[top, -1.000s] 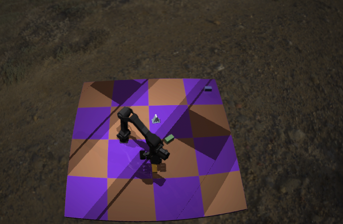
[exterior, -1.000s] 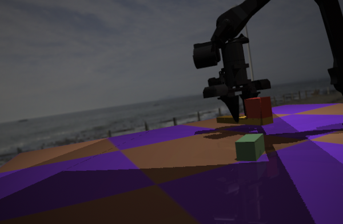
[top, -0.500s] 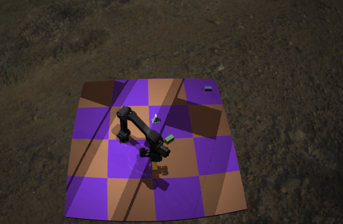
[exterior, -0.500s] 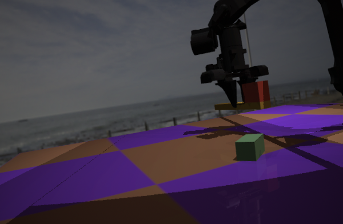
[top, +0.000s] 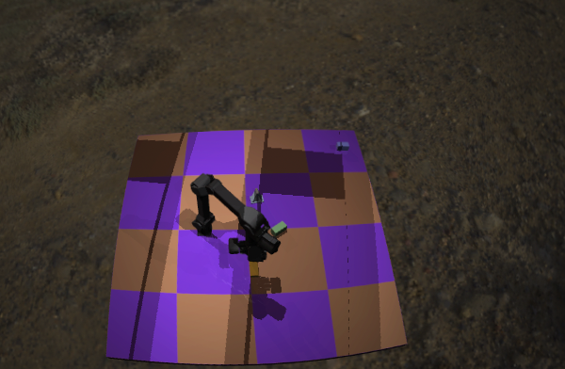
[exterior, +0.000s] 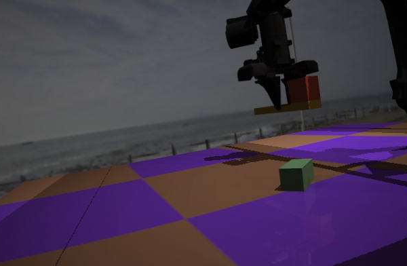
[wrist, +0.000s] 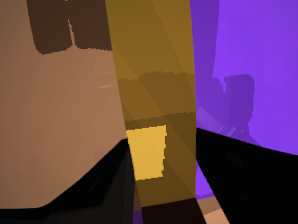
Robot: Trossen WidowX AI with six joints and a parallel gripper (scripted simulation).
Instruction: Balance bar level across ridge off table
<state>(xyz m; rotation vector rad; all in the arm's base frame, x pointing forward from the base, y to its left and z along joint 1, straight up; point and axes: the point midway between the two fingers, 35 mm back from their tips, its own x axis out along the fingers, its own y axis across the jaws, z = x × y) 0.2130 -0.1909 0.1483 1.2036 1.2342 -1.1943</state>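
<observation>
Right now the green block is 130 mm ahead of my gripper tip, 180 mm to the left of it and 100 mm below it. The rest, counted from my gripper tip: light-blue block (530 mm ahead, 690 mm to the left, 100 mm below).
</observation>
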